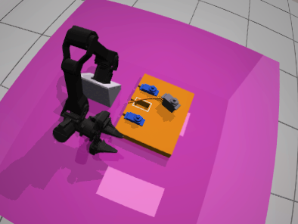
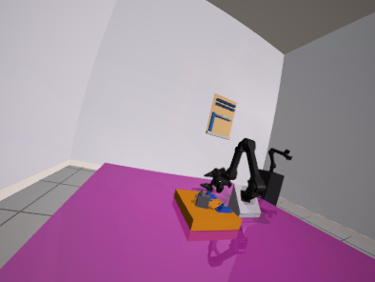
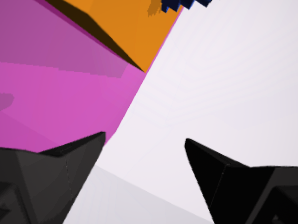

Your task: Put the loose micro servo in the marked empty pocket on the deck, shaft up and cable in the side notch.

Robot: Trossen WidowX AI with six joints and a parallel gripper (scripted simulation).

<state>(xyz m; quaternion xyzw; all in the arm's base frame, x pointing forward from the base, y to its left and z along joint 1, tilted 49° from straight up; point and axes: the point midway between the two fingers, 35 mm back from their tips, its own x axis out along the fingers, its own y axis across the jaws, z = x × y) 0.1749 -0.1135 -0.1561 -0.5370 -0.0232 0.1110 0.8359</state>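
Right now my gripper tip is 220 mm to the right of the orange deck, 80 mm short of it and 80 mm above it.
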